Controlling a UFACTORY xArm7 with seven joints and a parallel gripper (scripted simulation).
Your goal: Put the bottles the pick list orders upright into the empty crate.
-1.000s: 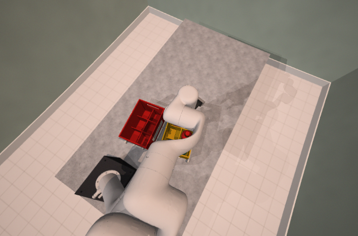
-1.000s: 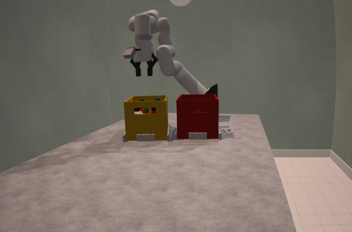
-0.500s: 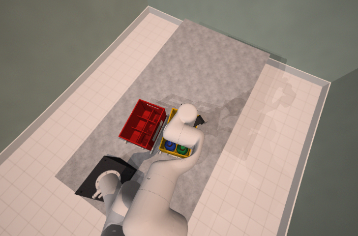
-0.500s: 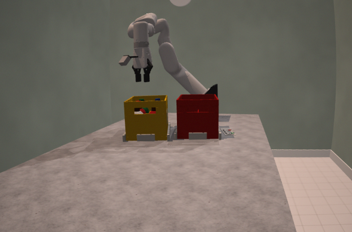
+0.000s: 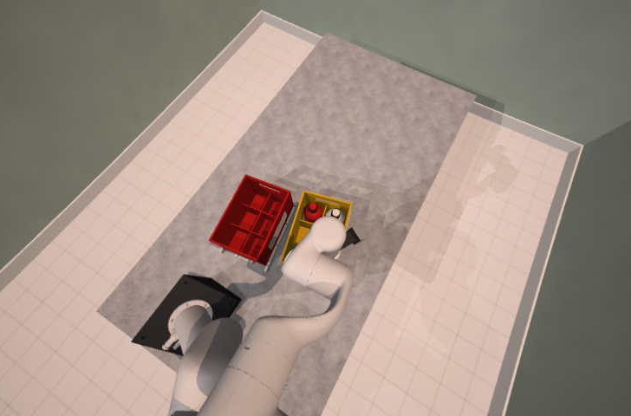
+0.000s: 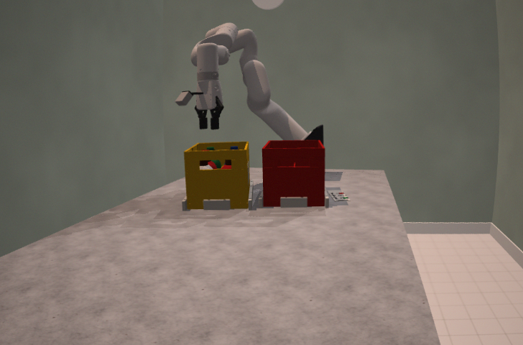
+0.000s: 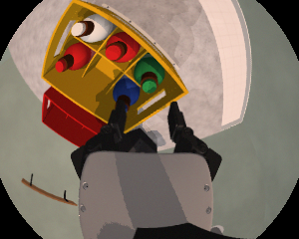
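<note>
My gripper is now 1 cm past the green-labelled bottle and 16 cm above it. Round my hand: blue bottle (4 cm behind, 8 cm to the left, 16 cm below); white bottle (16 cm ahead, 6 cm to the left, 16 cm below); yellow crate (6 cm ahead, 7 cm to the left, 16 cm below).
</note>
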